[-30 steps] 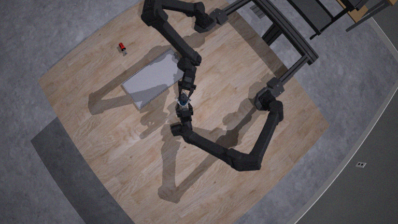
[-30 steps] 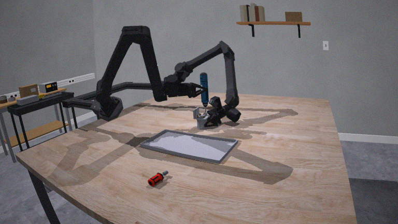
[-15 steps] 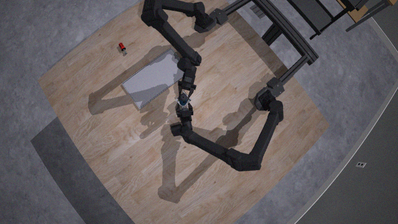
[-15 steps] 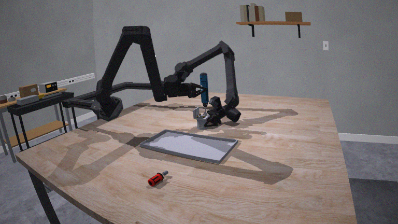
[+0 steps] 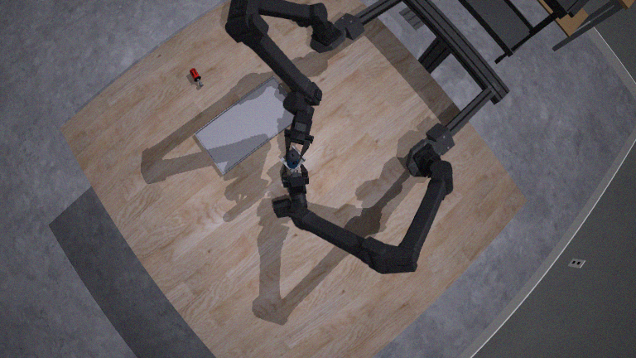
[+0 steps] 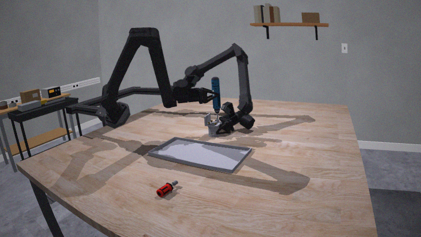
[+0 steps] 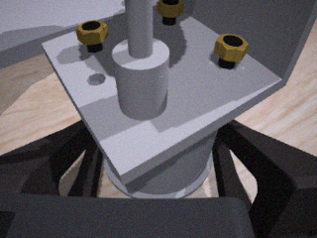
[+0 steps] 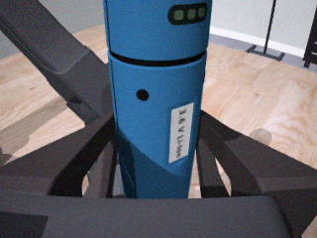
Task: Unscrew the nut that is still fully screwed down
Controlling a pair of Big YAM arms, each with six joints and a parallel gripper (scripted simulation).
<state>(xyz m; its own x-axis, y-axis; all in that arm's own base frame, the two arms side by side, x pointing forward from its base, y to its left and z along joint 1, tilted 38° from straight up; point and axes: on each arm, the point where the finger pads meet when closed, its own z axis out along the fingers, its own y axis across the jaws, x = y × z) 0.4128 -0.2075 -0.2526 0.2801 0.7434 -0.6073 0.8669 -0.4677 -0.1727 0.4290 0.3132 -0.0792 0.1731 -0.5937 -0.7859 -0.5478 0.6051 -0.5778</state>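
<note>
The joint module lies 10 mm above my left hand. Round my left hand: driver tip (60 mm above, 20 mm to the left, 10 mm ahead); grey bracket plate (50 mm above); nut (50 mm above, 20 mm to the left, 10 mm ahead).
</note>
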